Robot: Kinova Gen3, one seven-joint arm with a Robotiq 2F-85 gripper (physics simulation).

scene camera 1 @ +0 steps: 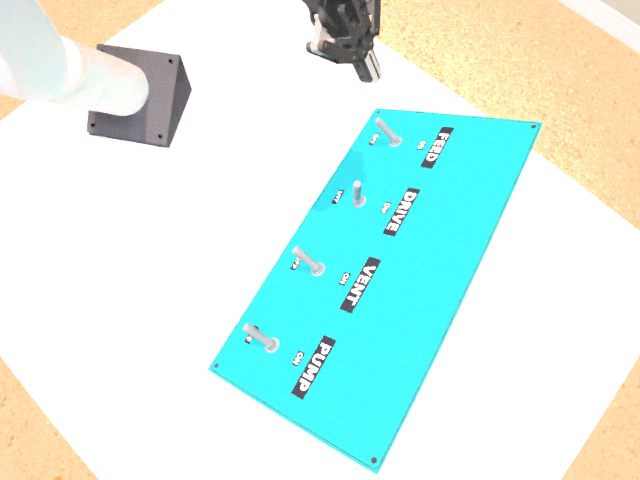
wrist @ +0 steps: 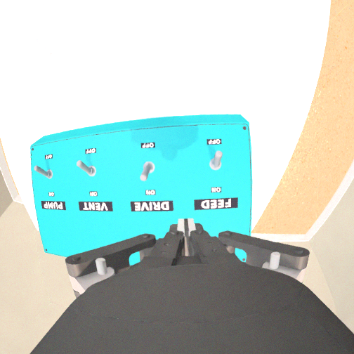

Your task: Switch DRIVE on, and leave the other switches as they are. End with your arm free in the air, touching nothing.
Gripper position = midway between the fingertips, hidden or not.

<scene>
my gripper: scene camera 1 373,80; wrist 185,228
</scene>
